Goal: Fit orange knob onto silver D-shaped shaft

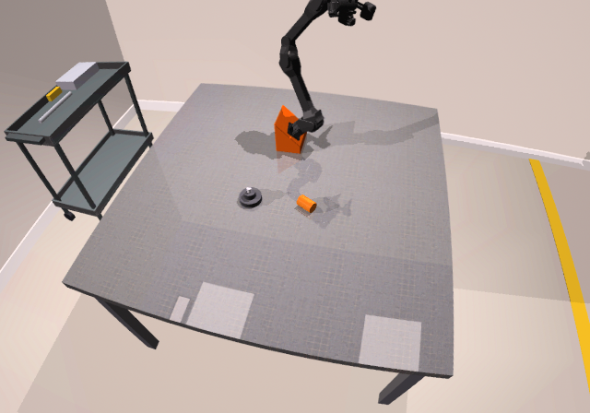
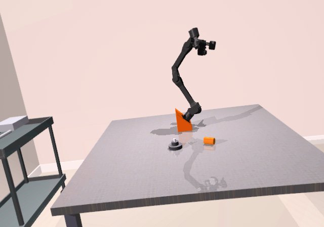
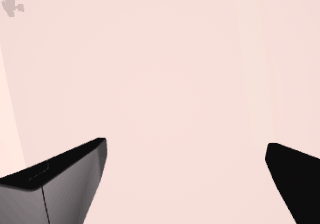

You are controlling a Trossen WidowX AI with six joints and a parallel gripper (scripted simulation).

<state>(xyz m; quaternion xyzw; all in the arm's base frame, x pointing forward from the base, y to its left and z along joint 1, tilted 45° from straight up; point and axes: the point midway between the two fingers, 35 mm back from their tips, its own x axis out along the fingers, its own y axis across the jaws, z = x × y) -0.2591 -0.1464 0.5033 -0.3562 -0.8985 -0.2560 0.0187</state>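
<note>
The orange knob is 580 mm ahead of my gripper tip, 540 mm below it and 180 mm to the right of it. Also, from my gripper tip: round pedestal (540 mm ahead, 530 mm below, 400 mm to the right).
</note>
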